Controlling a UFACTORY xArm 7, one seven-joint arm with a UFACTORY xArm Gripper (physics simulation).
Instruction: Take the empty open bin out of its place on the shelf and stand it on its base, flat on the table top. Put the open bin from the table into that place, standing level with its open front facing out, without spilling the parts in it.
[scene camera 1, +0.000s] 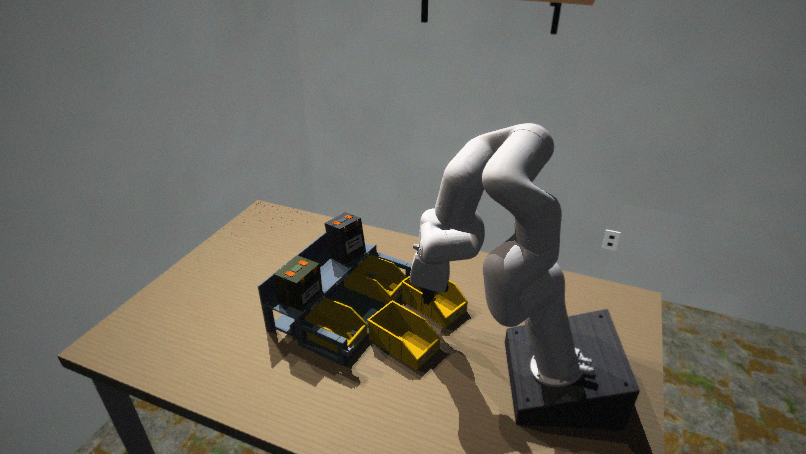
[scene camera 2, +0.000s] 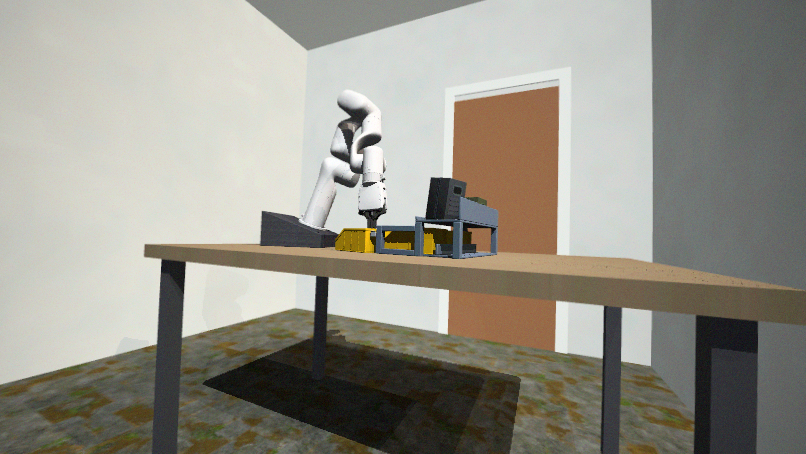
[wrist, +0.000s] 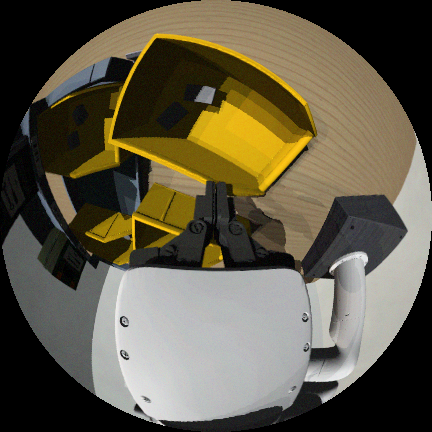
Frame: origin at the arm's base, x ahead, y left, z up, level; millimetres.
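Seen in the pictures: gripper, between the fingertips: (scene camera 1: 427, 300) (wrist: 213, 193); arm's base, origin of its link: (scene camera 1: 557, 365) (scene camera 2: 312, 226) (wrist: 348, 263).
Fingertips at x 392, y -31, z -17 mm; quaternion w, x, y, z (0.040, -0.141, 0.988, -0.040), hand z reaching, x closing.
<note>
Offsets run from my fingertips to a thing's top centre. "spot": to the spot under its first point.
The open yellow bin with dark and grey parts {spot: dx -41, dy -87, dz -68 mm} (scene camera 1: 454, 307) (scene camera 2: 353, 240) (wrist: 245, 125) stands on the table, at the back in scene camera 1. The empty yellow bin {spot: dx -7, dy +169, dz -13 mm} (scene camera 1: 394, 340) (wrist: 167, 201) stands upright on its base on the table beside it. My gripper (scene camera 1: 429, 296) (scene camera 2: 371, 223) (wrist: 213, 193) is shut and points down, low at the parts bin's side wall that faces the empty bin. Its fingertips overlap that wall's rim in the wrist view; contact cannot be told. The blue-grey shelf {spot: dx +364, dy +64, dz +74 mm} (scene camera 1: 315, 246) (scene camera 2: 479, 212) shows bare structure between its two bins.
Two yellow bins sit in the shelf, one at the back (scene camera 1: 372, 270) (wrist: 75, 130) and one at the front (scene camera 1: 352, 332) (wrist: 102, 230). A dark box {dx +298, dy -1, dz +160 mm} (scene camera 1: 345, 234) (scene camera 2: 442, 197) and a green box {dx +278, dy +219, dz +128 mm} (scene camera 1: 296, 281) (wrist: 62, 257) stand on top. The arm's black base (scene camera 1: 611, 366) (wrist: 362, 220) is opposite the shelf.
</note>
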